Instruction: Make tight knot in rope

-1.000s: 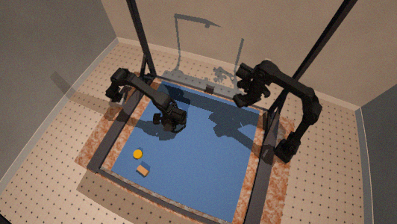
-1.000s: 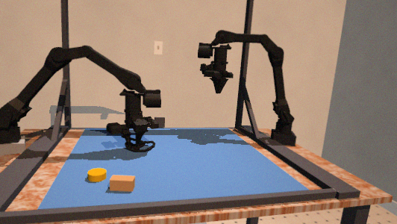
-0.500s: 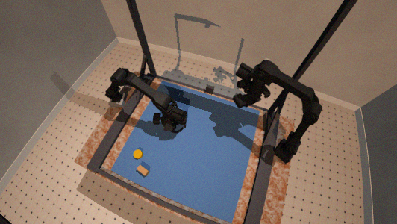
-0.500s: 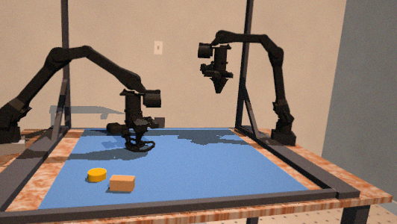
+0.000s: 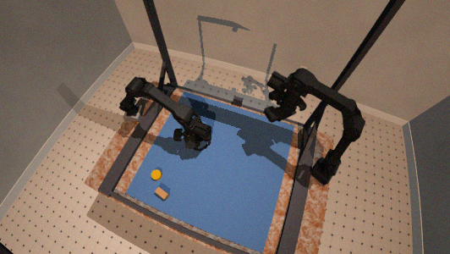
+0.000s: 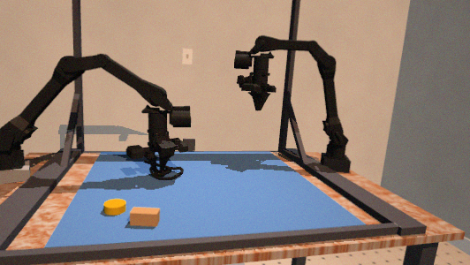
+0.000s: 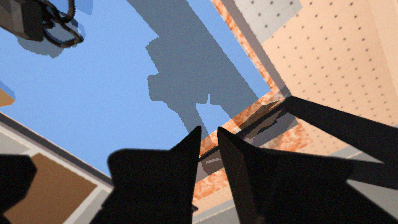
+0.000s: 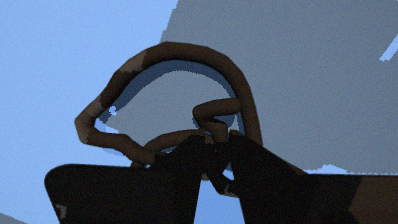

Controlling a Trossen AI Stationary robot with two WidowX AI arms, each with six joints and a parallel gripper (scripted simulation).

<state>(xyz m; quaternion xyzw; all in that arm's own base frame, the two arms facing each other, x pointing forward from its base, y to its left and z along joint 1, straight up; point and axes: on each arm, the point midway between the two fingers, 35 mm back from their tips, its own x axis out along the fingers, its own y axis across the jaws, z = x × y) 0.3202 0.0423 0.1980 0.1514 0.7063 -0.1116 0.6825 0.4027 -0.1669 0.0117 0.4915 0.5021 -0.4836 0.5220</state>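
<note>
My right hand is 14 cm to the right of the blue mat, 5 cm short of it and 4 cm above it. The rest, counted from my right hand: yellow disc 24 cm ahead, 11 cm to the right, 3 cm below; orange block 31 cm ahead, 4 cm to the right, 2 cm below.
</note>
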